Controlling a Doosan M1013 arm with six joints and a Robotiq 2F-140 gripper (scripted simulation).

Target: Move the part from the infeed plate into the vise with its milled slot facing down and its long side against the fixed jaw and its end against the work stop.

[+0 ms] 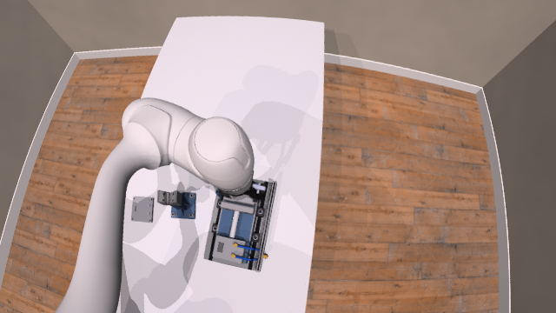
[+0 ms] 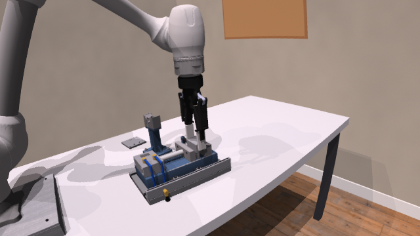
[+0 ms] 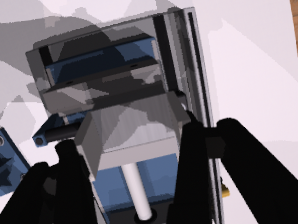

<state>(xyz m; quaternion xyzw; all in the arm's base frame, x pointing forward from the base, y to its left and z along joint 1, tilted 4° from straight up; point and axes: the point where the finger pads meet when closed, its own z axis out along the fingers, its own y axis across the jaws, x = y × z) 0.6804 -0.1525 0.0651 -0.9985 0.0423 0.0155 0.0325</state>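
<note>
Right now my hand is 3 cm above the part. Also, from my hand: fixed jaw (5 cm below, 3 cm ahead, 2 cm to the left); moving jaw (5 cm below, 3 cm behind, 2 cm to the left); cylinder rod (9 cm behind, 5 cm below, 3 cm to the left).
</note>
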